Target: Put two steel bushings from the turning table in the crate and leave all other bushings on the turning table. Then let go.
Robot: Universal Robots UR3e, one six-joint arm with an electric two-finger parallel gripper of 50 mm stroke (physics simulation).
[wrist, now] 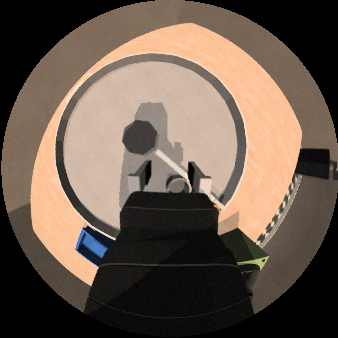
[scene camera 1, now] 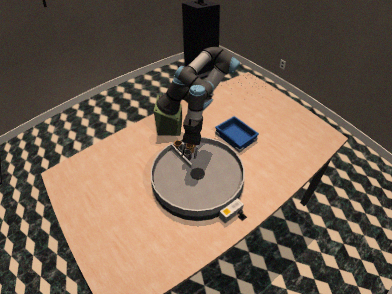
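Pixels of known places: gripper, fingertip midpoint: (wrist: 169, 167) (scene camera 1: 188, 156); arm's base at its link origin: (scene camera 1: 167, 106).
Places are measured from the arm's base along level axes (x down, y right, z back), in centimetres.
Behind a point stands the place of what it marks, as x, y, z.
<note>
The grey round turning table (scene camera 1: 215, 175) {8.9, 2.5, -45.9} (wrist: 100, 125) {8.8, 5.0, -48.7} has a raised rim and a pale straight bar (scene camera 1: 177, 150) (wrist: 171, 162) across its back part. Brown bushings (scene camera 1: 178, 144) {7.5, 6.5, -21.0} and grey ones stand close together beside the bar, partly hidden by the gripper. My gripper (scene camera 1: 190, 153) {3.5, 8.3, -33.3} (wrist: 169, 167) {3.5, 8.3, -33.3} is open, low over this group. In the wrist view a grey steel bushing (wrist: 177, 185) shows between the open fingers, nearer the right one, not gripped. An orange edge of another bushing (wrist: 217, 210) {5.6, 8.7, -21.0} shows beside the gripper body. The blue crate (scene camera 1: 237, 133) {13.6, -27.1, -27.1} (wrist: 95, 245) {13.6, -26.9, -32.1} stands beyond the rim; no bushing shows in it.
A green block (scene camera 1: 169, 121) {3.8, 3.3, -7.3} (wrist: 239, 245) {6.0, 6.1, -5.2} stands behind the turning table near the bar's outer end. A small box with a yellow button (scene camera 1: 227, 211) {8.3, 10.0, -64.3} sits at the front rim. The wooden table (scene camera 1: 105, 200) {14.1, 51.4, -26.3} (wrist: 270, 120) {14.1, 46.2, -17.2} carries all of this.
</note>
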